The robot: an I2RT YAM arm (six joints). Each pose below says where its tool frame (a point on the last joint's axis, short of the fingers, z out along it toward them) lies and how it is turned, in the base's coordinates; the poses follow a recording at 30 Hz.
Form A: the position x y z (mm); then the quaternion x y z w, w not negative.
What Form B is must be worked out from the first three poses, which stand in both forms.
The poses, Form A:
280, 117, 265, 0.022, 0.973, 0.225, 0.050
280, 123, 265, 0.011, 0.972, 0.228, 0.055
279, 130, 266, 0.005, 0.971, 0.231, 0.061
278, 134, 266, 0.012, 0.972, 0.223, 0.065
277, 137, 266, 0.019, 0.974, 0.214, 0.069
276, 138, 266, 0.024, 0.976, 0.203, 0.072
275, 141, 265, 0.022, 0.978, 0.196, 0.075
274, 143, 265, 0.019, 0.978, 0.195, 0.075
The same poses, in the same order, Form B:
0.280, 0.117, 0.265, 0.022, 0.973, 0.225, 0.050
0.280, 0.123, 0.265, 0.011, 0.972, 0.228, 0.055
0.279, 0.130, 0.266, 0.005, 0.971, 0.231, 0.061
0.278, 0.134, 0.266, 0.012, 0.972, 0.223, 0.065
0.277, 0.137, 0.266, 0.019, 0.974, 0.214, 0.069
0.276, 0.138, 0.266, 0.024, 0.976, 0.203, 0.072
0.275, 0.141, 0.265, 0.022, 0.978, 0.196, 0.075
0.274, 0.143, 0.265, 0.019, 0.978, 0.195, 0.075

